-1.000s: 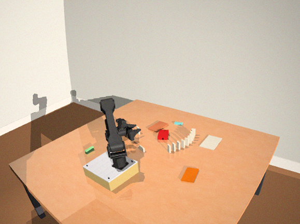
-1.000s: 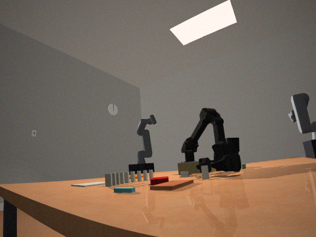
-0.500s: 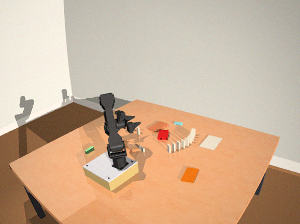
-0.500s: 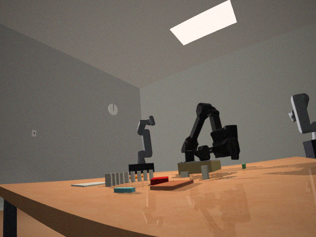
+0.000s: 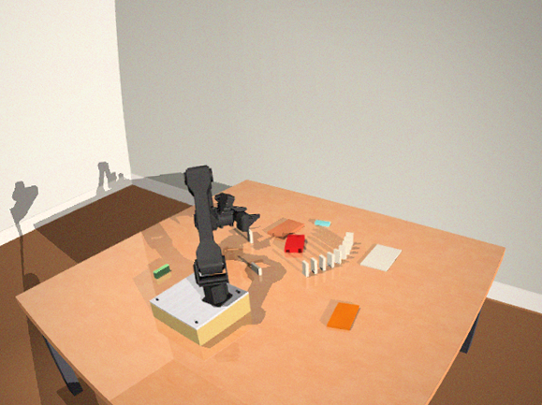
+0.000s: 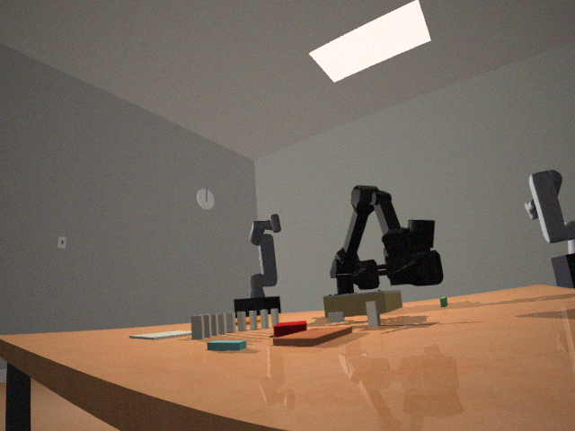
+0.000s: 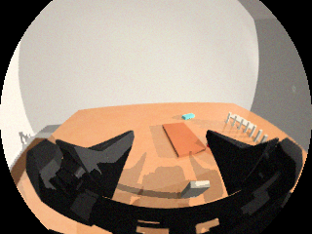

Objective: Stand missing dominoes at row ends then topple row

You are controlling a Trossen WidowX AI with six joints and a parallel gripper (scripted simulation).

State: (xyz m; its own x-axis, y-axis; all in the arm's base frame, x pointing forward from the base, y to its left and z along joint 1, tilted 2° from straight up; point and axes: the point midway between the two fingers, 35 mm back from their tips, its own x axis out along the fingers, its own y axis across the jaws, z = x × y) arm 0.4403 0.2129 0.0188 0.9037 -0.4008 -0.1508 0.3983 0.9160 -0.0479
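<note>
My gripper tip is 80 mm short of the brown slab, 90 mm to the left of it and 90 mm above it. From my gripper tip the other things lie so: cyan block 180 mm ahead, 190 mm to the right, 90 mm below; then red block 10 mm behind, 180 mm to the right, 80 mm below; then green block 390 mm behind, 120 mm to the left, 80 mm below.
</note>
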